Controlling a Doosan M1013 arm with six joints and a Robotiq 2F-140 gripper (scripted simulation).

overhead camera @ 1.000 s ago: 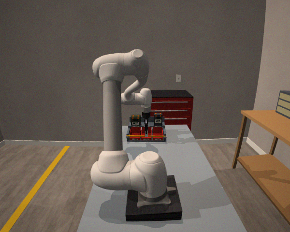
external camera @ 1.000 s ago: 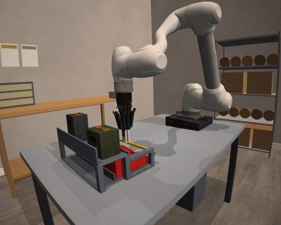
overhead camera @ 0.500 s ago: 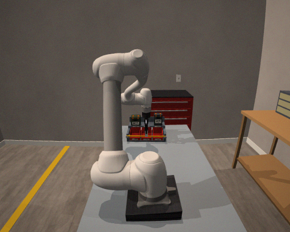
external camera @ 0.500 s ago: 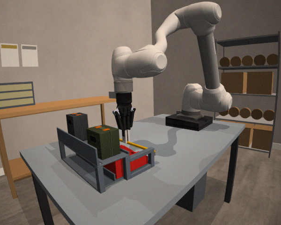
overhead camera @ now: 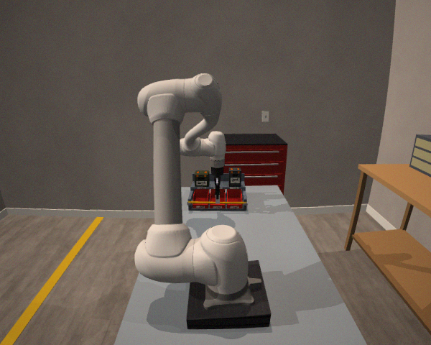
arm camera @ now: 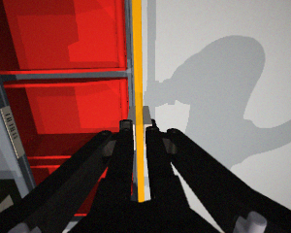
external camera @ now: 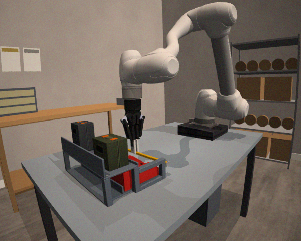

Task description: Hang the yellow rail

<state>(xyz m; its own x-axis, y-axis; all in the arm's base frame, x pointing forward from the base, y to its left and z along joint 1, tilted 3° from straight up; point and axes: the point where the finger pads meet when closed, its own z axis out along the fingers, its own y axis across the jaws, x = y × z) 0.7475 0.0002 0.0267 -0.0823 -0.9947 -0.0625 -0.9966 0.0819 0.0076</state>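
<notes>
The yellow rail is 30 mm below my hand. The rest, counted from my hand: green box 210 mm ahead, 100 mm to the left, 50 mm above; then dark box 190 mm ahead, 130 mm to the right, 70 mm above.
</notes>
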